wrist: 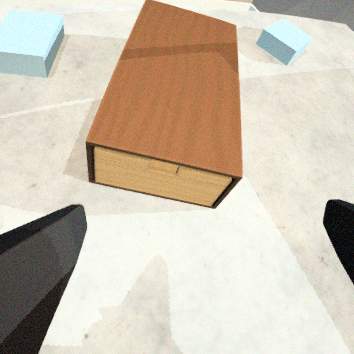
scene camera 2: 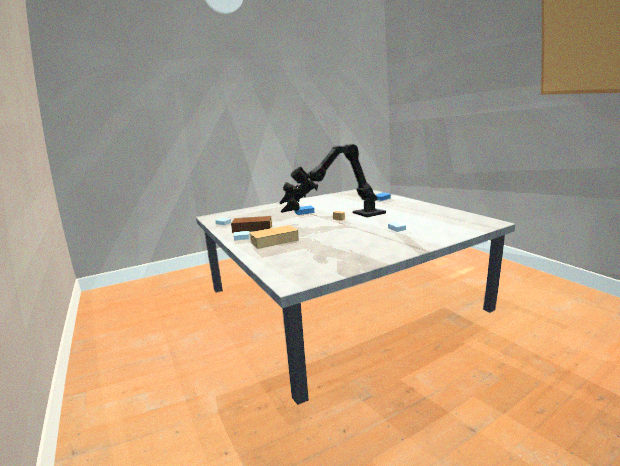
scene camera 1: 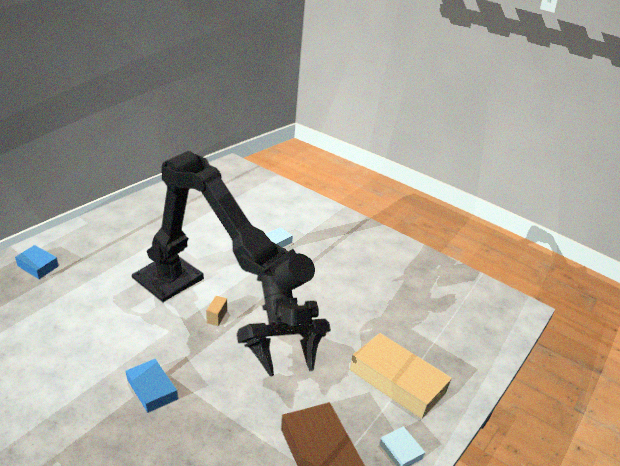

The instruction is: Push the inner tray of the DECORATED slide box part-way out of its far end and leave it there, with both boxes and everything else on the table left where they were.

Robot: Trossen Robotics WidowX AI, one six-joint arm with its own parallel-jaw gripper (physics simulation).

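Seen in the pictures: gripper, fingertip midpoint: [wrist: 205, 214] [scene camera 2: 280, 207] [scene camera 1: 292, 373]; arm's base at its link origin: [scene camera 2: 369, 210] [scene camera 1: 169, 272].
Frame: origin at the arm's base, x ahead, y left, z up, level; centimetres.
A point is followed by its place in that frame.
Note:
A brown wood slide box [scene camera 1: 323, 435] {x 60.0, y -22.6, z 3.5 cm} [scene camera 2: 251, 223] {x 64.4, y -20.5, z 2.7 cm} [wrist: 175, 90] {x 59.1, y -22.5, z 3.5 cm} lies flat on the table, its far part cut off in scene camera 1. In the wrist view, the light wood inner tray [wrist: 145, 170] {x 54.5, y -18.0, z 1.7 cm} shows inside its near opening, with a small notch at the top. A yellow wood slide box [scene camera 1: 400, 373] {x 65.6, y 0.4, z 3.5 cm} [scene camera 2: 274, 237] {x 67.7, y 7.0, z 2.1 cm} lies beside it. No distinct decoration shows on either box, so I cannot tell which is the decorated one. My gripper [scene camera 1: 291, 372] {x 48.8, y -16.5, z 8.4 cm} [scene camera 2: 282, 206] {x 48.8, y -16.5, z 8.4 cm} [wrist: 205, 214] {x 48.8, y -16.5, z 8.4 cm} is open and empty, above the table short of the brown box's near end. The far ends are hidden.
Light blue blocks lie beside the brown box, one [scene camera 1: 402, 445] {x 73.5, y -14.7, z 0.9 cm} [scene camera 2: 241, 235] {x 74.7, y -12.0, z 0.5 cm} [wrist: 25, 37] {x 72.3, y -14.2, z 0.9 cm} towards the yellow box, another [scene camera 2: 223, 220] {x 69.2, y -45.1, z 0.9 cm} [wrist: 284, 42] {x 66.3, y -44.8, z 0.9 cm} on the other side. A blue block [scene camera 1: 151, 385] {x 24.5, y -31.8, z 1.5 cm} [scene camera 2: 305, 209] {x 24.8, y -27.7, z 1.2 cm} and a small tan block [scene camera 1: 217, 310] {x 21.3, y -5.8, z 2.4 cm} [scene camera 2: 338, 215] {x 21.1, y -3.0, z 1.0 cm} lie nearer the arm's base.

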